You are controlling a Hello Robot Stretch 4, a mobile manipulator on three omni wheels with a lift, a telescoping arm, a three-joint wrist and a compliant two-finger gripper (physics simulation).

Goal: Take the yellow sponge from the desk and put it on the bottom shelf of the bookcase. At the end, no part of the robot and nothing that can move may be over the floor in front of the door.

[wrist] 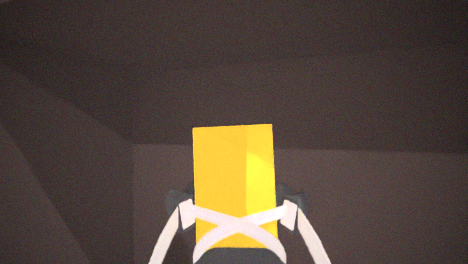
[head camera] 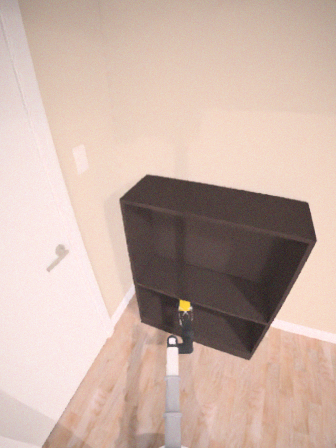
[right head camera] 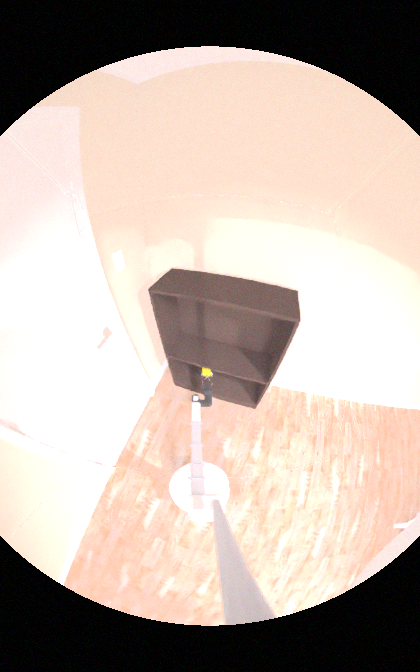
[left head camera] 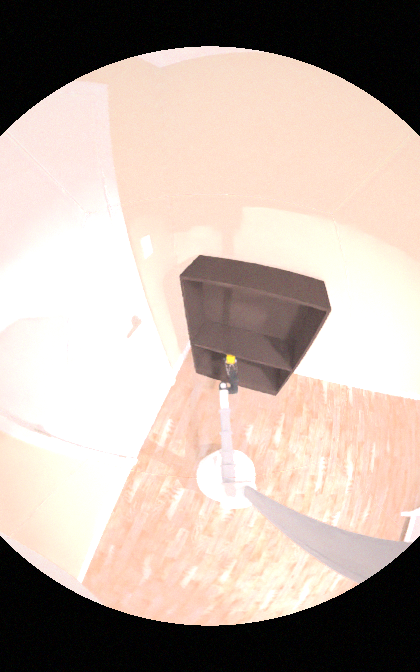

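The yellow sponge is upright between the fingers of my gripper, which is shut on it. The dark bookcase has an upper and a lower compartment. The sponge is at the lower compartment's opening, its far end hidden under the middle shelf's front edge in the head view. The wrist view shows the compartment's back panel, left side and the shelf's underside above. The sponge is held up; its height over the bottom shelf cannot be told.
The white door with its handle is left of the bookcase. My telescoping arm reaches from my round white base to the bookcase. The base stands on the wood floor, right of the door side.
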